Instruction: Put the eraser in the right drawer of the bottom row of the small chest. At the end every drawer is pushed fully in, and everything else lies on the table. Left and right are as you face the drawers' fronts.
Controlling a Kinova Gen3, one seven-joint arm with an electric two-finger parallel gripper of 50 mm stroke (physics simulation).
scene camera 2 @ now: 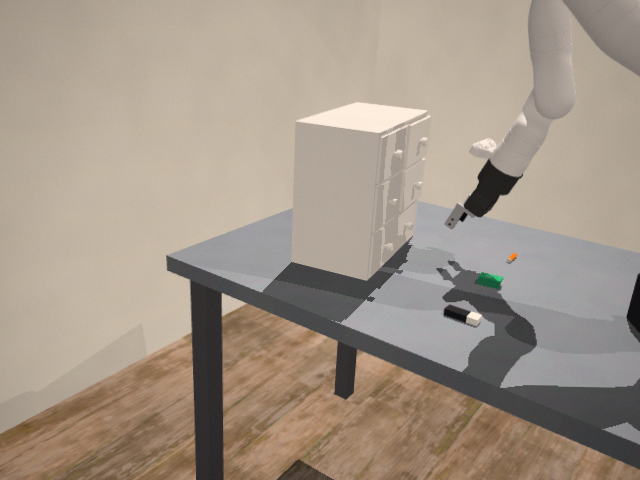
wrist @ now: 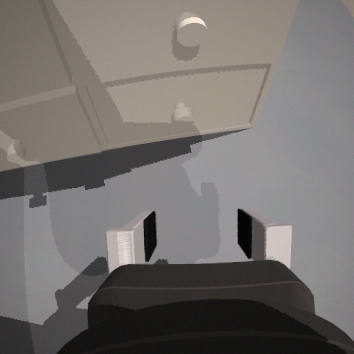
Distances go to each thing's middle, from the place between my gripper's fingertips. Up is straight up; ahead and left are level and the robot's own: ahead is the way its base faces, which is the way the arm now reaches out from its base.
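Relative to the white chest (scene camera 2: pixel 336 155), my gripper is 70 mm below it, 80 mm to the right of it and 210 mm short of it.
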